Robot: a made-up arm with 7 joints. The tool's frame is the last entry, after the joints.
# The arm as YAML. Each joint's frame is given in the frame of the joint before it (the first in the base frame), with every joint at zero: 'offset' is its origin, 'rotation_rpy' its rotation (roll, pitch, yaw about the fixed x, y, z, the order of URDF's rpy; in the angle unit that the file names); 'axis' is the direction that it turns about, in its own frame. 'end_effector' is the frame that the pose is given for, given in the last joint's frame.
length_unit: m
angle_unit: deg
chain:
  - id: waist
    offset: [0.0, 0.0, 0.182]
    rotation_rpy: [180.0, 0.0, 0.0]
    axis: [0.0, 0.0, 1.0]
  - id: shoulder
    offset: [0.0, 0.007, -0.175]
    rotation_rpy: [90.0, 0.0, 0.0]
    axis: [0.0, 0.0, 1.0]
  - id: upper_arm
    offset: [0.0, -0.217, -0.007]
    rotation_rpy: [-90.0, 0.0, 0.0]
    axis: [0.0, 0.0, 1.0]
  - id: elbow
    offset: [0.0, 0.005, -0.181]
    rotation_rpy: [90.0, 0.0, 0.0]
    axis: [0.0, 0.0, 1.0]
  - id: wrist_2
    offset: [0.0, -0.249, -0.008]
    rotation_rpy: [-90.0, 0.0, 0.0]
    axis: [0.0, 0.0, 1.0]
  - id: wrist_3
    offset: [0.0, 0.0, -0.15]
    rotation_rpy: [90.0, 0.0, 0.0]
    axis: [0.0, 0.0, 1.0]
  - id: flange
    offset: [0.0, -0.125, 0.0]
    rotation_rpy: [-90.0, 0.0, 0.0]
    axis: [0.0, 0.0, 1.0]
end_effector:
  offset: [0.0, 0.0, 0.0]
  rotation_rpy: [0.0, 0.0, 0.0]
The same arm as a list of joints. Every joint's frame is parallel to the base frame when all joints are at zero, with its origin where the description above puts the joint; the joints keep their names.
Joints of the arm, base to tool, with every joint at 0 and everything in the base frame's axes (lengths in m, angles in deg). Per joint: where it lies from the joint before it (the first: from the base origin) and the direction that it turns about. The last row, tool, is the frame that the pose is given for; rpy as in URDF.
waist: origin 0.0000 0.0000 0.1820 axis 0 0 -1
shoulder: origin 0.0000 -0.0070 0.1750 axis 0 1 0
upper_arm: origin 0.0000 -0.0070 0.2170 axis 0 0 -1
elbow: origin 0.0000 -0.0050 0.1810 axis 0 1 0
wrist_2: origin 0.0000 -0.0080 0.2490 axis 0 0 -1
wrist_3: origin 0.0000 0.0000 0.1500 axis 0 1 0
flange: origin 0.0000 0.0000 0.1250 axis 0 0 -1
tool: origin 0.0000 0.0000 0.0000 rpy 180.00 0.00 0.00

